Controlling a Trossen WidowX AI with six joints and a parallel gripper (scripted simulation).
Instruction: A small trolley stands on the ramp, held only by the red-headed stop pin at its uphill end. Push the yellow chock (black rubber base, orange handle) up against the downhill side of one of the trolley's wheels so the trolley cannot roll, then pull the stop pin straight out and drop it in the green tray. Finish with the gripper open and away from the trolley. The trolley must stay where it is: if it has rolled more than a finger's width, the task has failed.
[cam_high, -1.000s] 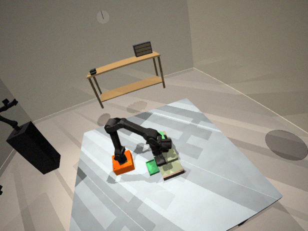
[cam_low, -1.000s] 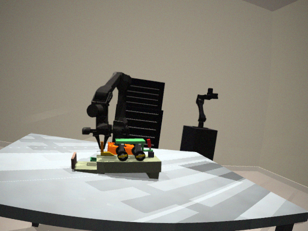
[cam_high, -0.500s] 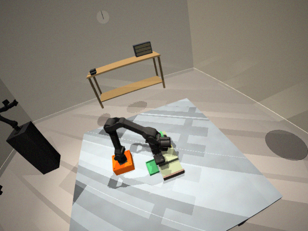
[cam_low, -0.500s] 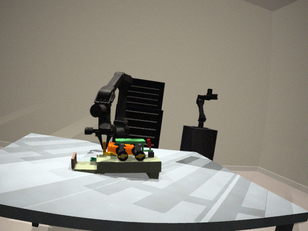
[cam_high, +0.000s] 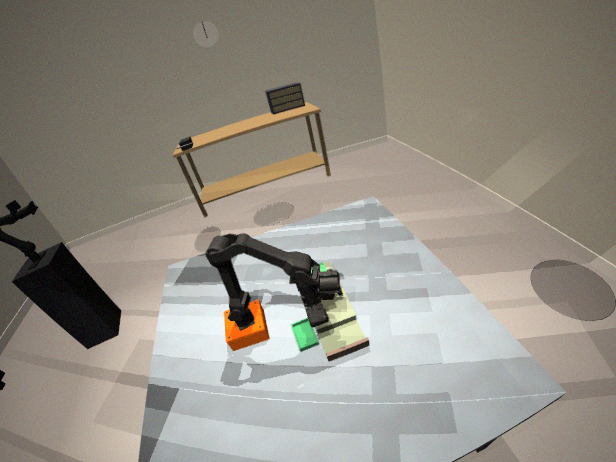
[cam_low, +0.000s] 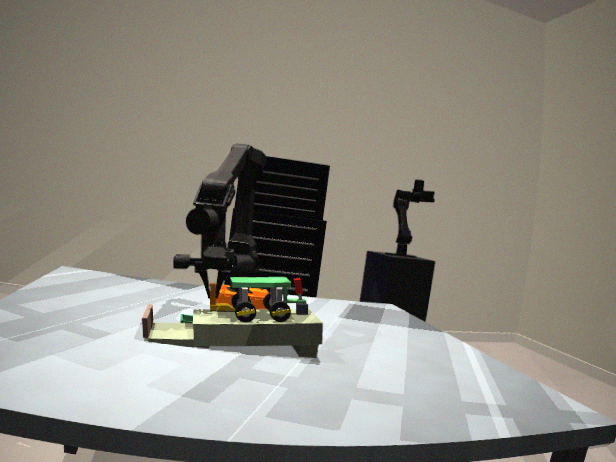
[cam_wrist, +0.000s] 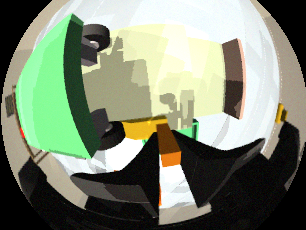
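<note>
The yellow chock lies 2 cm to the left of my gripper tip and 1 cm below it. Round my gripper tip: green-topped trolley: 9 cm to the left, 8 cm ahead, 2 cm above; then pale ramp: 9 cm to the left, 8 cm ahead, 4 cm below; then green tray: 10 cm below, 6 cm behind.
</note>
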